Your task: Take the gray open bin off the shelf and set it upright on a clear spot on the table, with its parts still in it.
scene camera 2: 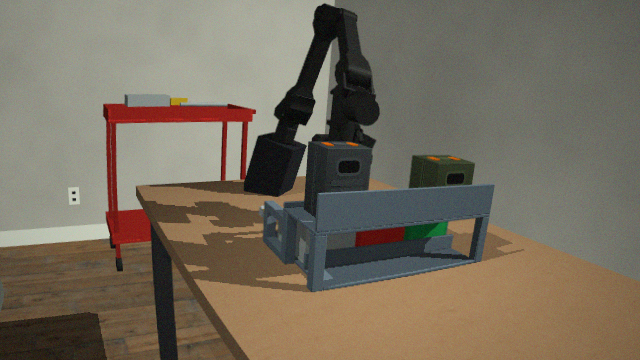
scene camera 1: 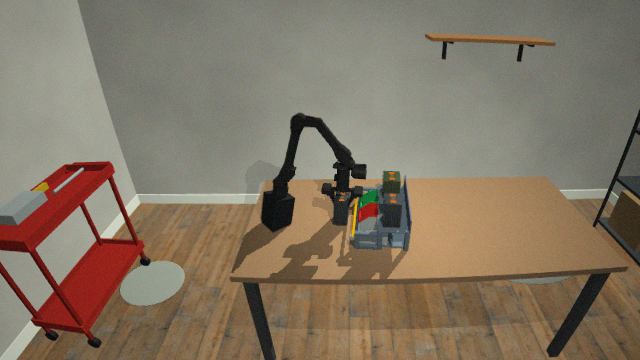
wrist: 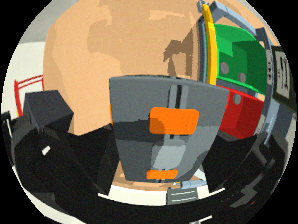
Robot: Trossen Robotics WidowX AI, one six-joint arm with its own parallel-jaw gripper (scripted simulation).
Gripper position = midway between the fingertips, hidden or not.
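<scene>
The wrist view gives me my gripper (wrist: pixel 161 122), along with a red bin (wrist: pixel 240 121) and a green bin (wrist: pixel 237 47). Through scene camera 2 I see a gray bin (scene camera 2: pixel 302 234), and a dark gray box (scene camera 2: pixel 341 166) is visible there too.
</scene>
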